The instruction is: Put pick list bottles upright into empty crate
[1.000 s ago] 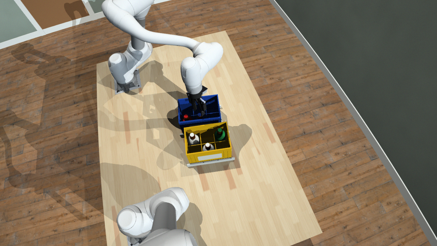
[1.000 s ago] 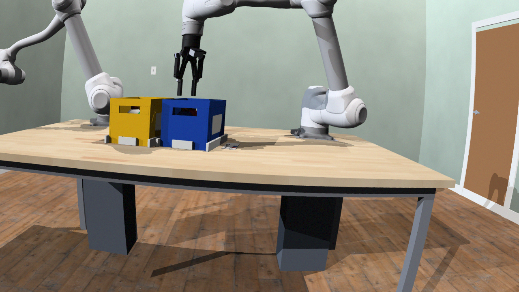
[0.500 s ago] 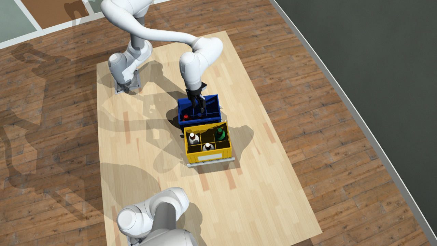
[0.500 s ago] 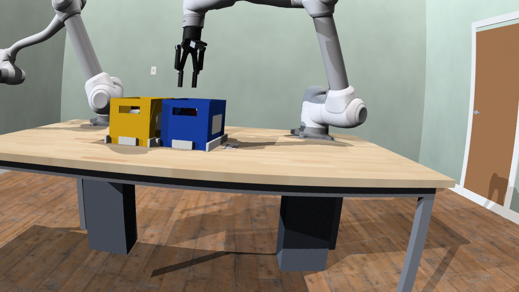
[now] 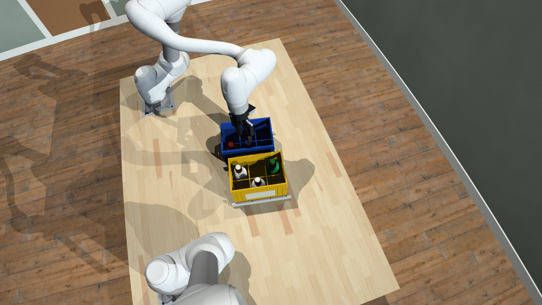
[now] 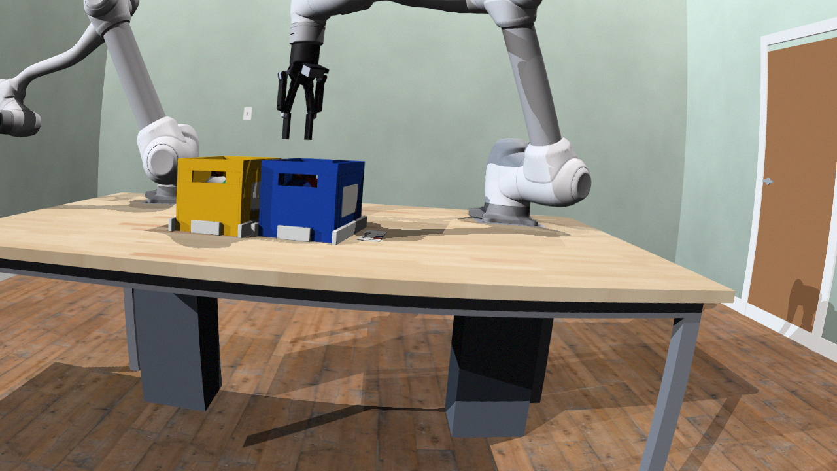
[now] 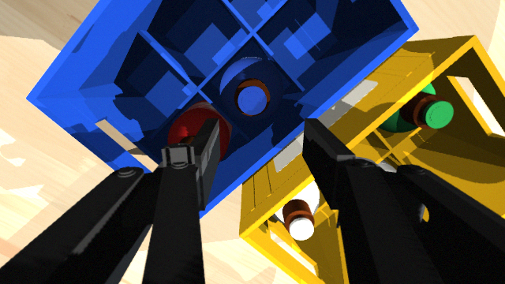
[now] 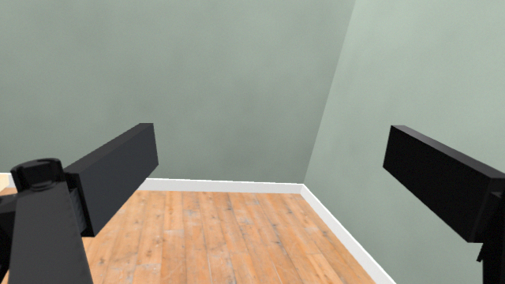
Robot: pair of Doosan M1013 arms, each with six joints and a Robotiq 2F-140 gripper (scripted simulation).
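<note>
The yellow crate is 1 cm ahead of my left hand, 17 cm to the right of it and 17 cm below it. From my left hand the other things lie so: red bottle: 8 cm behind, 3 cm to the left, 17 cm below; then blue bottle: 1 cm ahead, 1 cm to the left, 17 cm below; then blue crate: 1 cm ahead, 6 cm to the left, 17 cm below.
</note>
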